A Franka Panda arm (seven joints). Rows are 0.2 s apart.
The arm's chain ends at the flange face. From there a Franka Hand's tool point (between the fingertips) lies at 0.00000 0.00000 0.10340 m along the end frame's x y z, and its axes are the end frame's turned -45 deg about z.
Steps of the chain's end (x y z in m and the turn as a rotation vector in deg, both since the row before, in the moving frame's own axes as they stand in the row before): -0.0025 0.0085 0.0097 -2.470 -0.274 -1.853; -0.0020 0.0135 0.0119 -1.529 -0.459 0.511; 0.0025 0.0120 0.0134 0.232 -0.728 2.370; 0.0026 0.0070 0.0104 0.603 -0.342 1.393; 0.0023 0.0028 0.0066 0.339 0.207 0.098; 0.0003 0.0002 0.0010 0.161 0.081 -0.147
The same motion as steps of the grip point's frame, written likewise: -0.0112 0.0071 0.0096 -1.553 -1.940 -1.853; -0.0135 0.0095 0.0119 -0.757 -1.406 0.511; -0.0073 0.0090 0.0134 0.679 -0.351 2.370; -0.0028 0.0056 0.0104 0.668 0.185 1.393; 0.0003 0.0034 0.0066 0.093 0.386 0.098; 0.0004 0.0003 0.0010 0.057 0.171 -0.147
